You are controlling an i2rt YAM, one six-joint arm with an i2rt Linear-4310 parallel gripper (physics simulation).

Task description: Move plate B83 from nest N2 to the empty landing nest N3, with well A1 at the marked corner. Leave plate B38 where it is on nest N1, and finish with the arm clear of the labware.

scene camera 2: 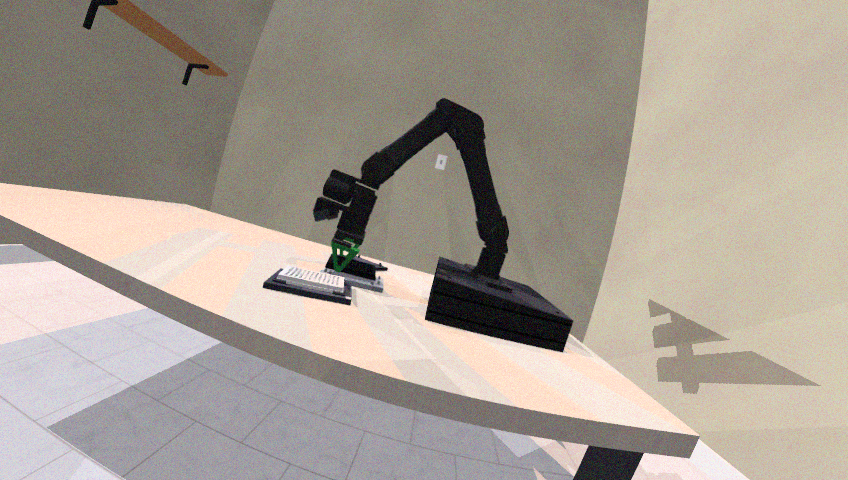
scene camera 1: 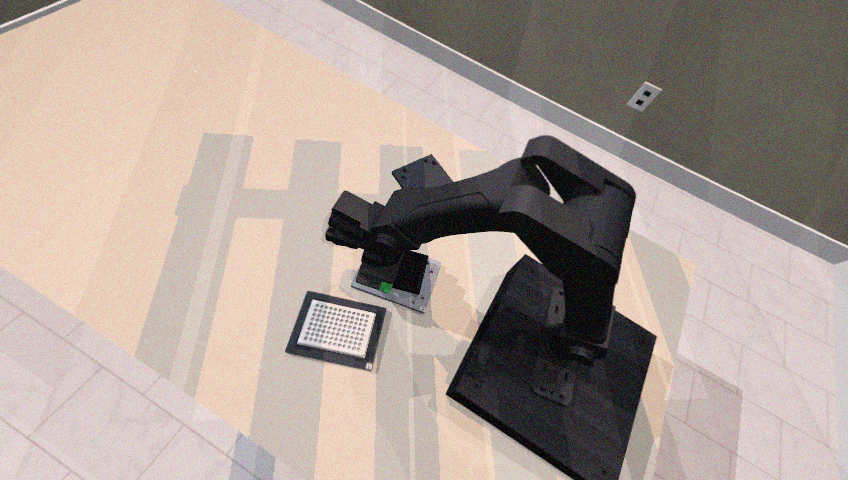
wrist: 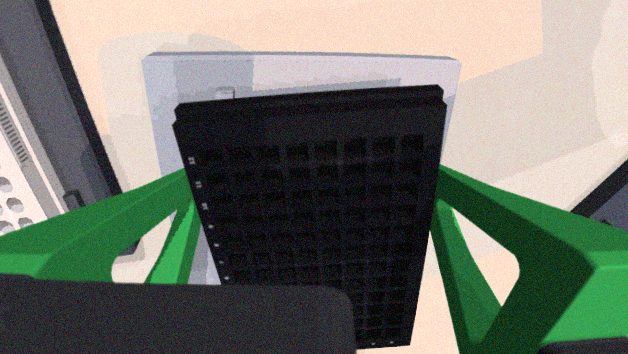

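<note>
A black well plate [scene camera 1: 411,270] [scene camera 2: 364,271] [wrist: 320,200] is between the green fingers of my gripper [scene camera 2: 345,261] [wrist: 314,177], which is shut on it. The plate is over the light grey nest [scene camera 1: 416,301] [scene camera 2: 376,285] [wrist: 300,67], slightly turned against it in the wrist view; whether it touches the nest is unclear. The arm's wrist hides part of both in scene camera 1. A white well plate [scene camera 1: 336,328] [scene camera 2: 312,278] [wrist: 10,200] sits on a dark nest [scene camera 1: 379,324] [scene camera 2: 306,295] [wrist: 55,100]. Nest and plate names and the A1 marking are unreadable.
Another dark nest [scene camera 1: 421,171] [wrist: 616,200] lies on the other side of the grey nest, partly behind the arm in scene camera 1. The arm stands on a black base block [scene camera 1: 493,368] [scene camera 2: 493,315]. The table's edge [scene camera 2: 357,371] runs in front.
</note>
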